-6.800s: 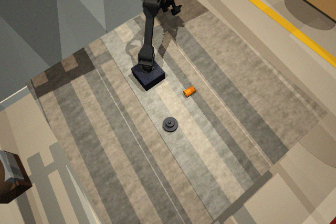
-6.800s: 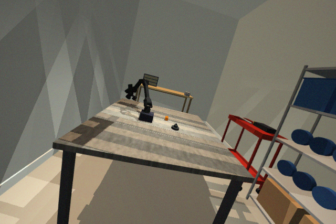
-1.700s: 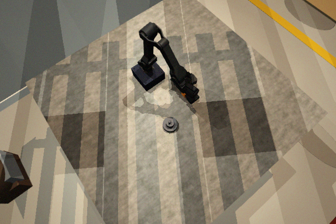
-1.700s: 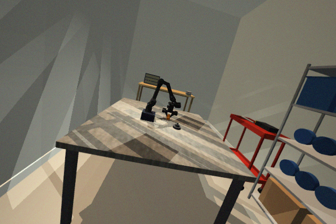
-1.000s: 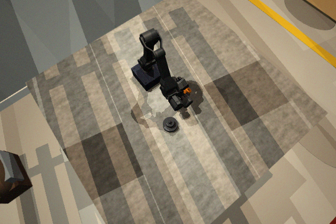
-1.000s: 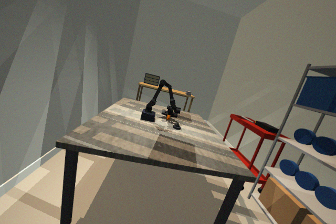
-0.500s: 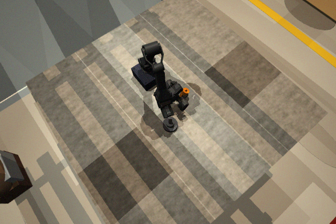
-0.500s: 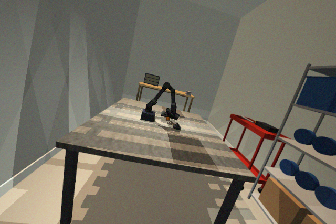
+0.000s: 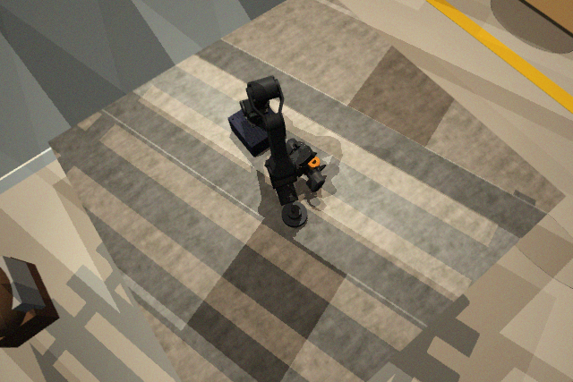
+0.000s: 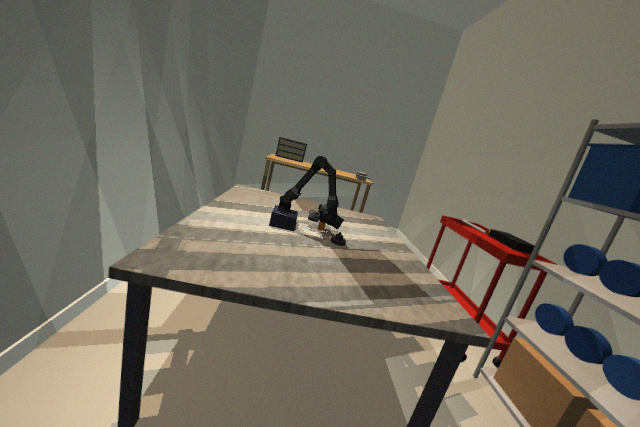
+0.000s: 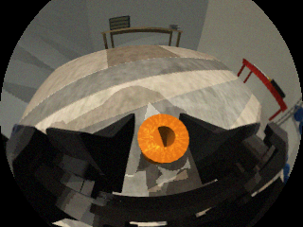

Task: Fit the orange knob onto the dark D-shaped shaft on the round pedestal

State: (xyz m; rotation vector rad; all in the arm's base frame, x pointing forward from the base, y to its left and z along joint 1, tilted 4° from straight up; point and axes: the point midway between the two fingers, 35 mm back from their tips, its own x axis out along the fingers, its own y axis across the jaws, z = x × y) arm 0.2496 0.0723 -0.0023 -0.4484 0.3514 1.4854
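Right now the orange knob is 30 mm to the right of my gripper tip and 10 mm below it. From my gripper tip the other things lie so: round pedestal: 180 mm to the right, 100 mm ahead, 10 mm below.
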